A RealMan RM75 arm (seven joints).
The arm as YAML. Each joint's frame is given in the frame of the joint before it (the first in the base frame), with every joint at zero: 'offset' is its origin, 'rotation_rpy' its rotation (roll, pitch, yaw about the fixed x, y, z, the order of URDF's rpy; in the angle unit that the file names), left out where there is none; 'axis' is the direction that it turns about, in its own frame. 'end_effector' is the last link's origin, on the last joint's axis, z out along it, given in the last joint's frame.
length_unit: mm
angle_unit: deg
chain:
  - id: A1
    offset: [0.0, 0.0, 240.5]
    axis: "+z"
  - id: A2
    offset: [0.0, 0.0, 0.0]
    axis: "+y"
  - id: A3
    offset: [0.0, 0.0, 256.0]
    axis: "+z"
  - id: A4
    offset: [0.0, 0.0, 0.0]
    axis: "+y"
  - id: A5
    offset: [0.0, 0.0, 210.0]
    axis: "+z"
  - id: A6
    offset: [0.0, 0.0, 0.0]
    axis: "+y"
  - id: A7
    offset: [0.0, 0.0, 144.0]
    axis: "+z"
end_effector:
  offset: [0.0, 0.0, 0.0]
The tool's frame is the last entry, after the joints.
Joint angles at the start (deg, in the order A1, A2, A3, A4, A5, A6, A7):
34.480 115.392 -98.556 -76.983 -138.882 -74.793 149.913
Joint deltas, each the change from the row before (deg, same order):
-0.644 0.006 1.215 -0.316 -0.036 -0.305 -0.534
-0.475 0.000 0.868 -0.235 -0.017 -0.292 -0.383
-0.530 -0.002 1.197 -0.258 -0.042 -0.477 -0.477
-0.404 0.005 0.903 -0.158 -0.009 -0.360 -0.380
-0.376 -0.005 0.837 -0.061 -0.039 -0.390 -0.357
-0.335 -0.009 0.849 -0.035 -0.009 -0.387 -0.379
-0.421 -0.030 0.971 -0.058 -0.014 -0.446 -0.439
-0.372 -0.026 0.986 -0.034 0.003 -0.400 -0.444
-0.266 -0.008 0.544 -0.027 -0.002 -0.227 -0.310
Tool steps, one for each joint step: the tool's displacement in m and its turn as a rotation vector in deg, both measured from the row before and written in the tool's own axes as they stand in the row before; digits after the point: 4 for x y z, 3 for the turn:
0.0030 -0.0035 -0.0026 0.187 -0.403 0.773
0.0024 -0.0025 -0.0019 0.101 -0.223 0.561
0.0030 -0.0034 -0.0027 0.134 -0.229 0.748
0.0024 -0.0025 -0.0019 0.071 -0.157 0.577
0.0028 -0.0025 -0.0016 0.049 -0.014 0.578
0.0026 -0.0025 -0.0016 0.032 -0.035 0.551
0.0033 -0.0029 -0.0019 0.054 -0.025 0.646
0.0030 -0.0030 -0.0020 0.067 -0.086 0.627
0.0020 -0.0016 -0.0010 0.025 -0.025 0.330

